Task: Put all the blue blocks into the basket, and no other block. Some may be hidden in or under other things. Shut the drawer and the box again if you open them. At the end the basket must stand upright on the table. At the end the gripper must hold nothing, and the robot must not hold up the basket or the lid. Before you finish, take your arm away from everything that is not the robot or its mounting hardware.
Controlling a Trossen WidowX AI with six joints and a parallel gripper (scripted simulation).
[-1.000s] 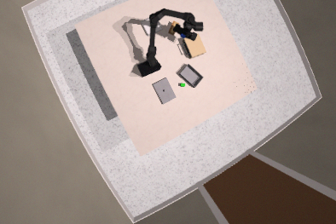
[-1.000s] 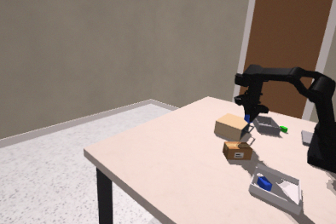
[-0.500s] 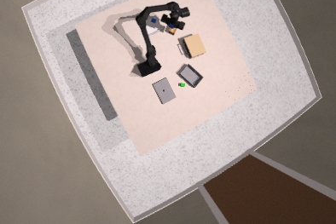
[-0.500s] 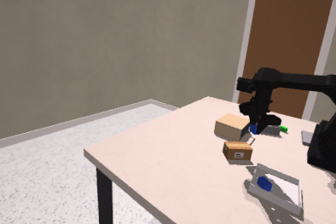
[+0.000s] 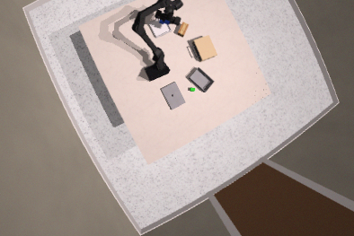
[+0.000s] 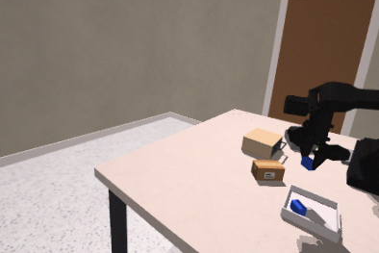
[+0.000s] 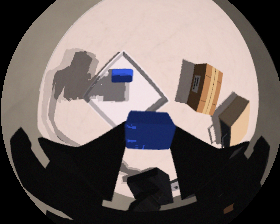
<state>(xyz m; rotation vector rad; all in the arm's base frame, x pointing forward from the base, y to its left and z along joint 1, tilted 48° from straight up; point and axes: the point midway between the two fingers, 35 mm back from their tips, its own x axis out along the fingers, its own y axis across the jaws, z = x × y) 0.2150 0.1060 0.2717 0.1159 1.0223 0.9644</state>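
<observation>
Now: hand 30 mm past the grey basket, 40 mm to the right of it and 160 mm above it. From my hand the other things lie so: tan drawer unit (190 mm ahead, 320 mm to the right, 130 mm below); then cardboard box (120 mm ahead, 80 mm to the right, 130 mm below); then red block (100 mm ahead, 100 mm to the right, 160 mm below).
</observation>
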